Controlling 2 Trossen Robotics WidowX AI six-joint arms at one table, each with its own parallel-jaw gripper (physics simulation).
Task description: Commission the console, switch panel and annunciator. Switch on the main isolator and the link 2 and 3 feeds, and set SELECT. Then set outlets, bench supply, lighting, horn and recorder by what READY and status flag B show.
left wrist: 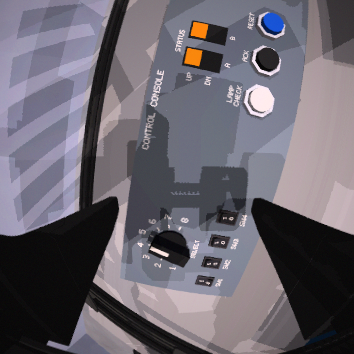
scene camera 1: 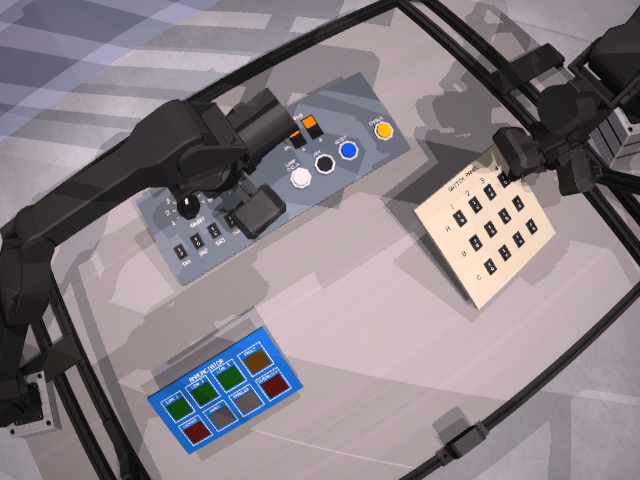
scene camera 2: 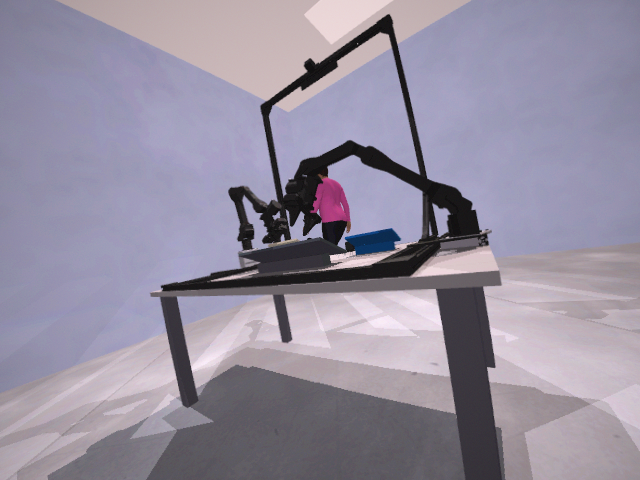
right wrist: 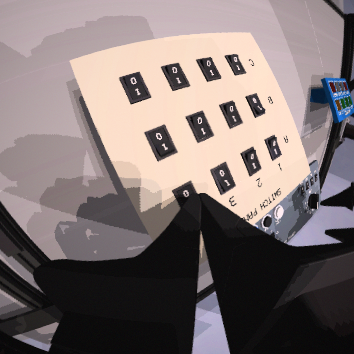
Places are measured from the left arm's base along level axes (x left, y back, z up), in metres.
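Pixels of known places: left gripper, fingertip midpoint: (left wrist: 185,204) (scene camera 2: 298,231) (right wrist: 322,217); right gripper, fingertip midpoint: (scene camera 1: 510,179) (right wrist: 197,199); left arm's base at its link origin: (scene camera 1: 26,404) (scene camera 2: 465,234) (right wrist: 344,129); right arm's base at its link origin: (scene camera 1: 635,106) (scene camera 2: 248,250).
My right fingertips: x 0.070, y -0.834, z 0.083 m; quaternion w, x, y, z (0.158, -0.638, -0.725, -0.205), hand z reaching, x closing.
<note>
For each thing: its top centre in the pictures, then the offset to it from my right fingertips. "spot": a spot on its surface instead.
- grey control console at its top centre: (left wrist: 201,112) (scene camera 1: 266,155) (right wrist: 296,227) (scene camera 2: 284,243) dx +0.164, dy +0.316, dz -0.010 m
- B at a spot on its surface: (left wrist: 208,32) spot: dx +0.202, dy +0.236, dz -0.033 m
- SELECT knob at its top centre: (left wrist: 161,257) (scene camera 1: 184,200) (right wrist: 319,203) dx +0.138, dy +0.449, dz -0.010 m
- blue annunciator at its top centre: (scene camera 1: 213,384) (right wrist: 350,103) (scene camera 2: 370,232) dx -0.130, dy +0.479, dz -0.028 m
- READY at a spot on its surface: (scene camera 1: 221,417) spot: dx -0.171, dy +0.490, dz -0.062 m
- partly hiding rocker A4 at its top centre: (right wrist: 193,203) dx +0.008, dy +0.004, dz -0.008 m
- White LAMP CHECK at its top centre: (left wrist: 260,97) (scene camera 1: 300,175) dx +0.133, dy +0.277, dz -0.043 m
- black ACK at its top centre: (left wrist: 267,54) (scene camera 1: 324,161) dx +0.143, dy +0.237, dz -0.043 m
- blue RESET at its top centre: (left wrist: 272,18) (scene camera 1: 348,147) dx +0.153, dy +0.196, dz -0.043 m
- yellow button at its top centre: (scene camera 1: 384,127) dx +0.169, dy +0.132, dz -0.043 m
The grey control console (scene camera 1: 356,103) (left wrist: 190,145) has both status flags, A (left wrist: 202,59) and B (left wrist: 208,32), orange on the UP side. The SELECT knob (scene camera 1: 187,207) (left wrist: 170,248) has its white mark toward 3 or 4; which, I cannot tell. The blue annunciator (scene camera 1: 224,390) has dull tiles; READY (scene camera 1: 221,417) looks grey. The cream switch panel (scene camera 1: 444,227) (right wrist: 115,115) has three rows of black rockers. My left gripper (left wrist: 185,204) (scene camera 2: 300,227) is open and empty above the console. My right gripper (right wrist: 197,199) is shut and empty, its tips at and partly hiding rocker A4 (right wrist: 185,193).
Rockers SW1 to SW4 lie beside SELECT. White LAMP CHECK (scene camera 1: 300,177) (left wrist: 260,100), black ACK (scene camera 1: 324,163) (left wrist: 266,60) and blue RESET (scene camera 1: 348,150) (left wrist: 273,23) buttons stand on the console, with a yellow button (scene camera 1: 383,130) farther right. Black frame rails border the table. A person in pink (scene camera 2: 333,201) stands beyond it.
</note>
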